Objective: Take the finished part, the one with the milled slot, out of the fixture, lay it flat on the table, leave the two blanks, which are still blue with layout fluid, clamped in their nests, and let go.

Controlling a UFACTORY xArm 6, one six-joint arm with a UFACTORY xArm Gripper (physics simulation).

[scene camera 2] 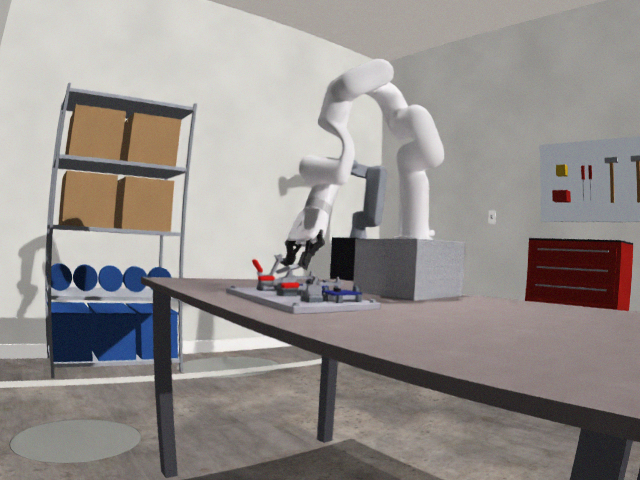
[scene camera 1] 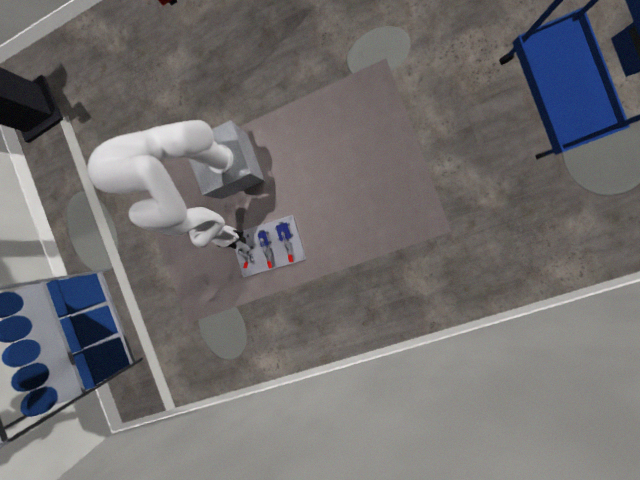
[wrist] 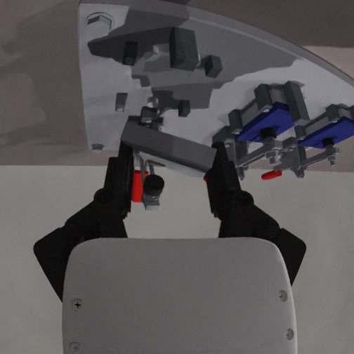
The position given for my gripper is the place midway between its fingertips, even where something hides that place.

I see my gripper (scene camera 2: 294, 267), a blue blank (wrist: 278, 116), a finished part (wrist: 179, 154), a clamp arm (wrist: 152, 184) and a fixture plate (wrist: 250, 56).
My gripper is seen too in the wrist view (wrist: 170, 154).
